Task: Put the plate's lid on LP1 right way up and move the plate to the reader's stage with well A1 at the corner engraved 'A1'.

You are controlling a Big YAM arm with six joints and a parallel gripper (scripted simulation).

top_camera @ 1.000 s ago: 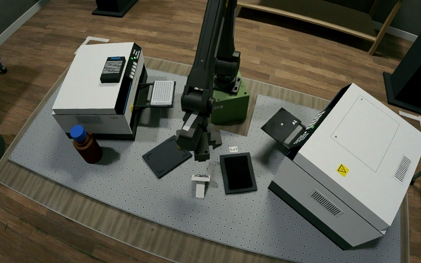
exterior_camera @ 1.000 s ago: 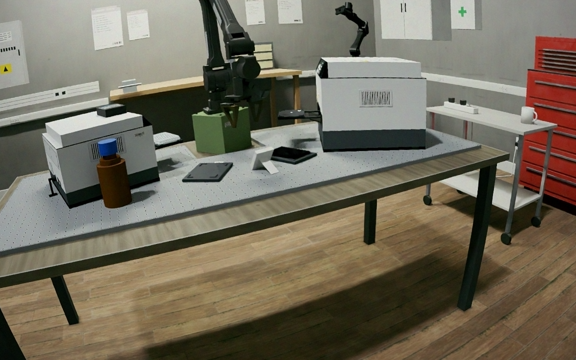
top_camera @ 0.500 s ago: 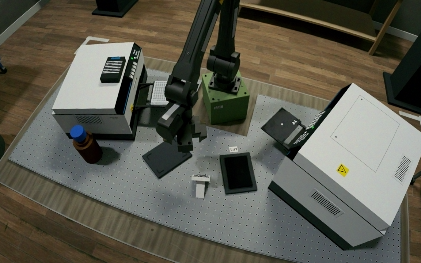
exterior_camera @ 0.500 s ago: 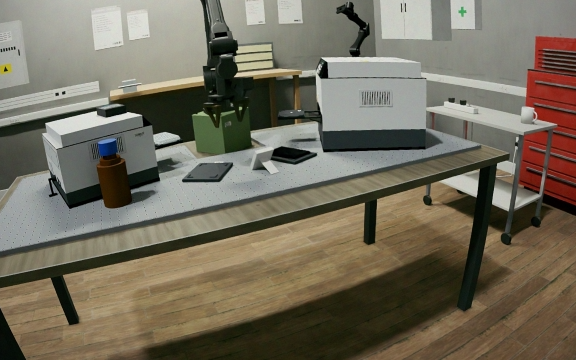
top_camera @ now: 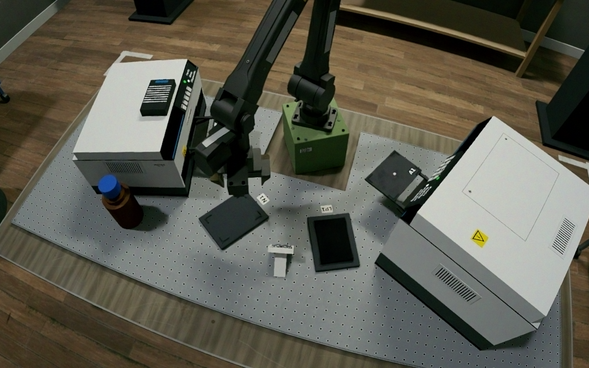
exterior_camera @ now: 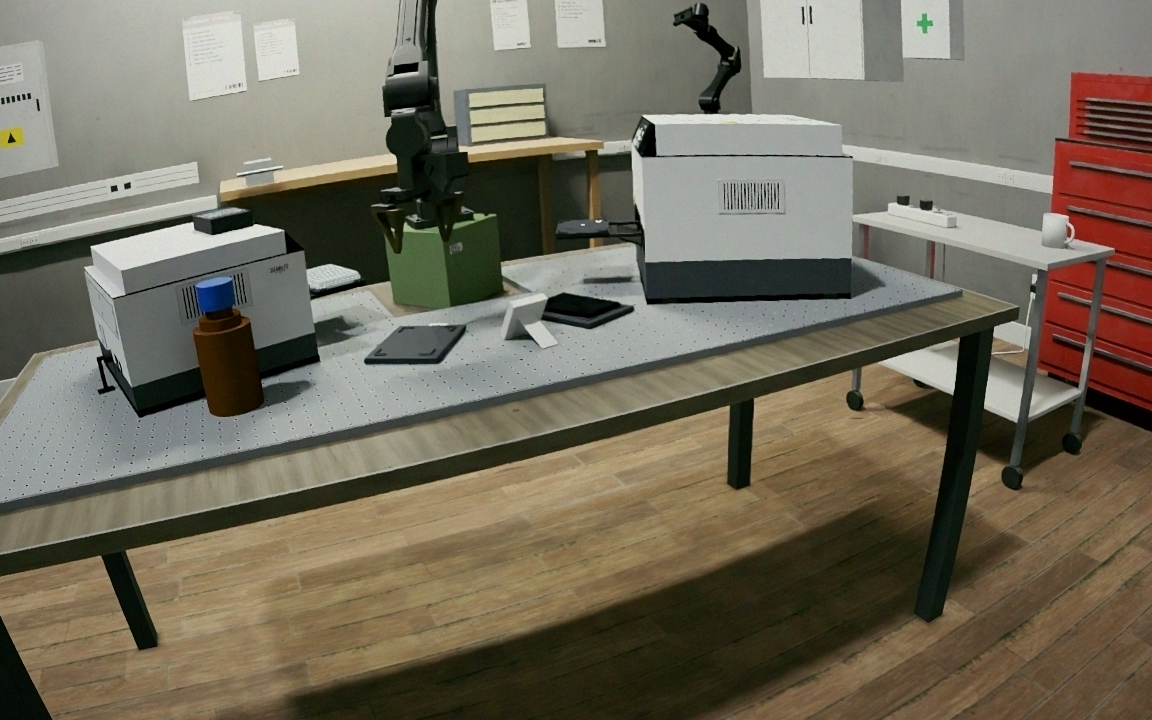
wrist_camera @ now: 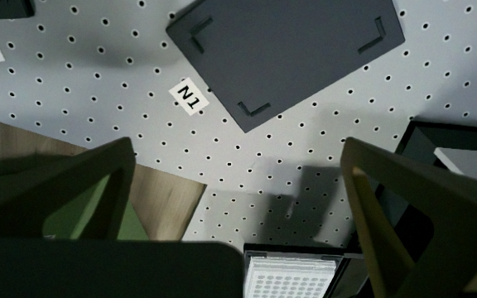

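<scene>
The well plate is 210 mm behind my hand, 140 mm to the right of it and 70 mm below it. Round my hand: LP1 pad: 250 mm to the left, 150 mm below, 20 mm ahead; dark lid: 250 mm to the left, 140 mm below, 20 mm ahead; N1 nest: 150 mm below, 30 mm to the right, 30 mm ahead.
</scene>
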